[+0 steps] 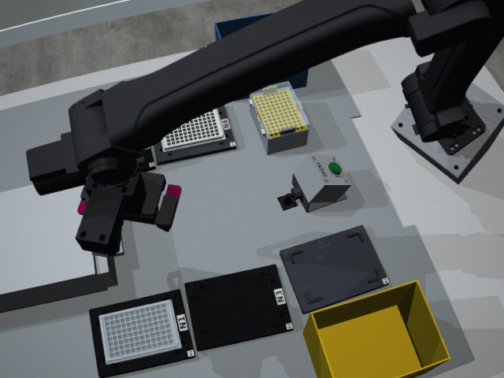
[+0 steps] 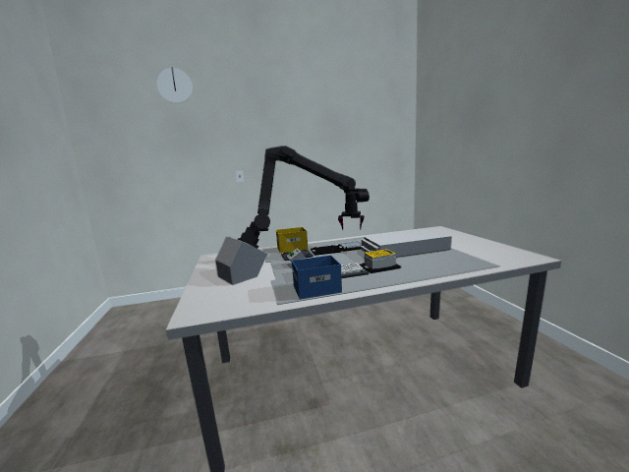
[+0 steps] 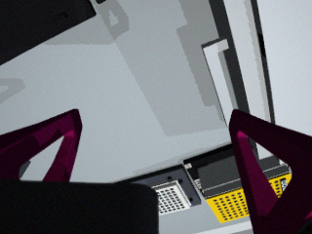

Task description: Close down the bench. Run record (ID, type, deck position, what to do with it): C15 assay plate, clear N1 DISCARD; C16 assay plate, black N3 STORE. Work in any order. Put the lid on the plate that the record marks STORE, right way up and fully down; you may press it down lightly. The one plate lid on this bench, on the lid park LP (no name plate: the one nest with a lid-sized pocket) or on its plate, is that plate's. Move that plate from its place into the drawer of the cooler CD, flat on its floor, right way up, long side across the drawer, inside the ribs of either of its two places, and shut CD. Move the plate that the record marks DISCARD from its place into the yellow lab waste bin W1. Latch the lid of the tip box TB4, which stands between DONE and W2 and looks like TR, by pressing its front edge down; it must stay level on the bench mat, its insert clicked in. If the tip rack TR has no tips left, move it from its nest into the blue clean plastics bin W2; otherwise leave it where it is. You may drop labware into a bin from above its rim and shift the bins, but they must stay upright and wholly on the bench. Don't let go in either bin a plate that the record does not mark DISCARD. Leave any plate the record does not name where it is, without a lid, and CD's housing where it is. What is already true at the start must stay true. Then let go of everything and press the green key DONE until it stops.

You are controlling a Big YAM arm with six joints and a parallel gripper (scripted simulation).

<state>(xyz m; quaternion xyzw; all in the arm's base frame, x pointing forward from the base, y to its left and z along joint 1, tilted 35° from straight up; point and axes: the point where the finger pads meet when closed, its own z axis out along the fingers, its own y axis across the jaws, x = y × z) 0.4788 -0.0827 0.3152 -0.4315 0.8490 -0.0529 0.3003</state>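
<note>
Now: hand 140 mm above the nest n1, 120 mm to the right of it and 70 mm short of it. The rest, counted from my hand: nest N3 (140 mm to the left, 140 mm below, 100 mm behind); plate lid (150 mm ahead, 120 mm below, 80 mm to the right); black plate (150 mm ahead, 130 mm below, 80 mm to the right).
</note>
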